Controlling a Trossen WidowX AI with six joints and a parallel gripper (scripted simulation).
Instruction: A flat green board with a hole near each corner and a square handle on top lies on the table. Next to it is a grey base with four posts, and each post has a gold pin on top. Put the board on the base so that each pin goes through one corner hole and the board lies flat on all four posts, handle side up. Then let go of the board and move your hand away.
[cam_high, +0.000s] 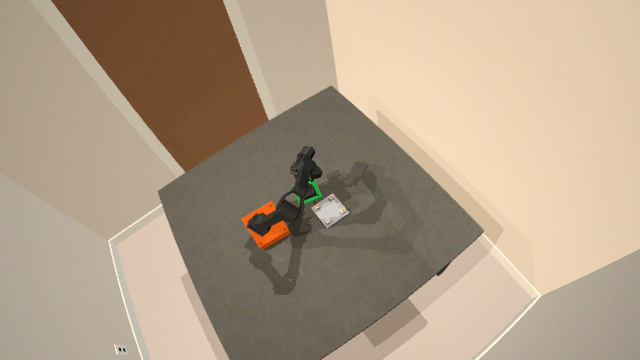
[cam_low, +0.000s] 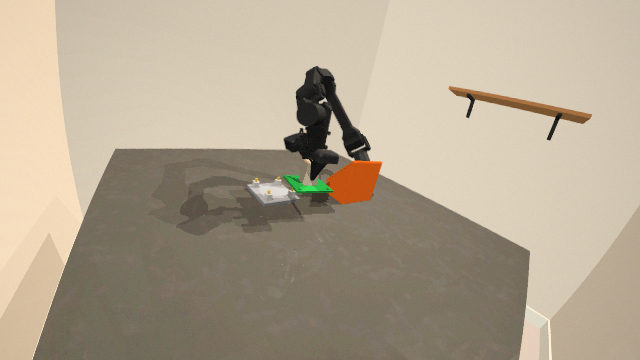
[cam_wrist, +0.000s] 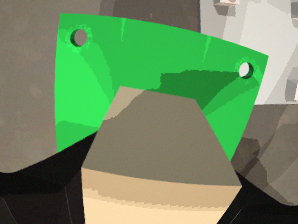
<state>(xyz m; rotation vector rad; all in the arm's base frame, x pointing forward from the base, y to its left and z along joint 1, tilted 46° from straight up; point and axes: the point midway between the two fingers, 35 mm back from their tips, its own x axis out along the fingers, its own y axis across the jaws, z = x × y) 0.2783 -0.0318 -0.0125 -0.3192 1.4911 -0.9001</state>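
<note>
My gripper tip is 30 mm short of the grey base, 120 mm to the left of it and 100 mm above it. Also, from my gripper tip: green board right at my gripper tip.
</note>
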